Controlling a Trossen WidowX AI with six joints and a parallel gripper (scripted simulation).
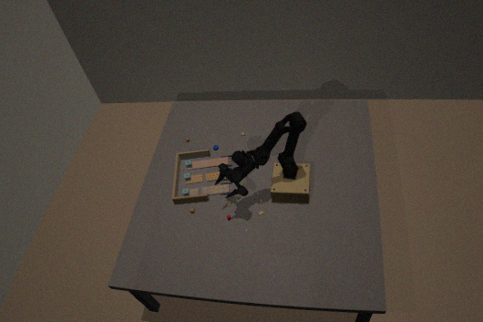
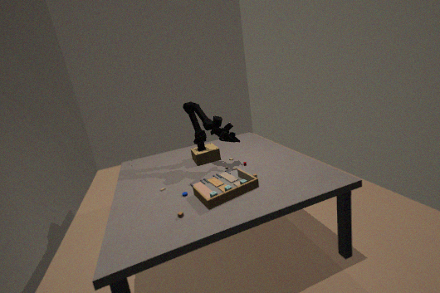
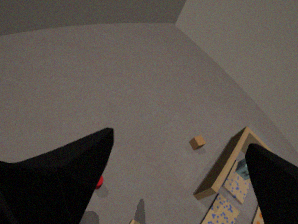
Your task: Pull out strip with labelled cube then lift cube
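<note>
Now: the blue piece 410 mm to the right of my gripper tip, 200 mm ahead of it and 190 mm below it.
</note>
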